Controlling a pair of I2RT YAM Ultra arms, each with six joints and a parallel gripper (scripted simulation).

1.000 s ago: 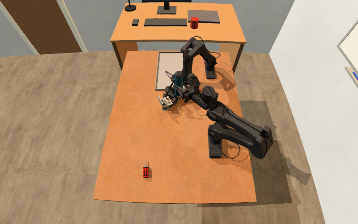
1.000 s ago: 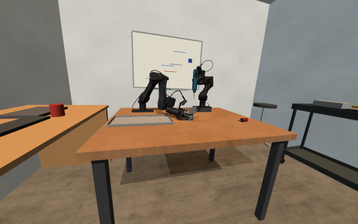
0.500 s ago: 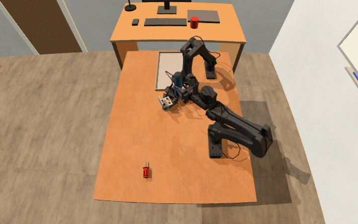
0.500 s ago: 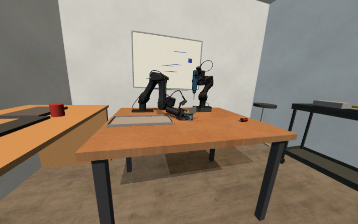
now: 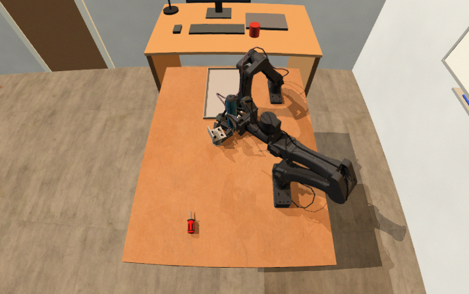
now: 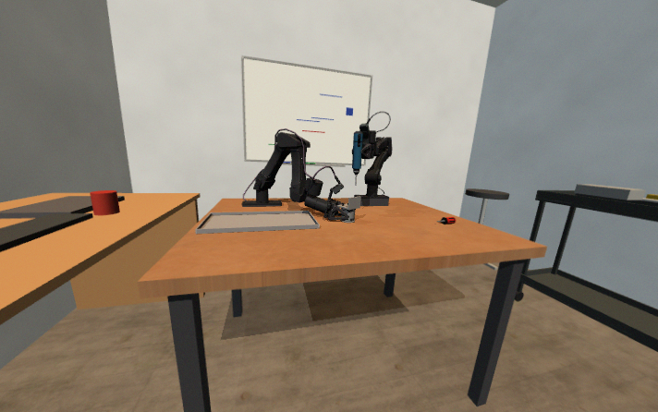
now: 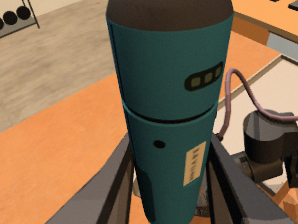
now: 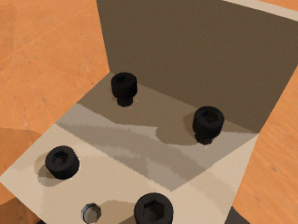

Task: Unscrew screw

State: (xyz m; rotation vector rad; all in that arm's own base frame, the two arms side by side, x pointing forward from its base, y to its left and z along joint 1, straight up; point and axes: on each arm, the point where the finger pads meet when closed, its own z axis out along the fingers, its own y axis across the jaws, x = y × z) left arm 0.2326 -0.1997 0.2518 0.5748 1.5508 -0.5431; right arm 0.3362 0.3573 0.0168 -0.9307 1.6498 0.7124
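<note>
The l-shaped bracket lies 5 cm above my right hand. Also, from my right hand: small red screwdriver: 8 cm ahead, 43 cm to the left, 1 cm below; then grey bit: 8 cm behind, 5 cm to the left, 14 cm above; then grey tray: 36 cm to the right, 2 cm below.
</note>
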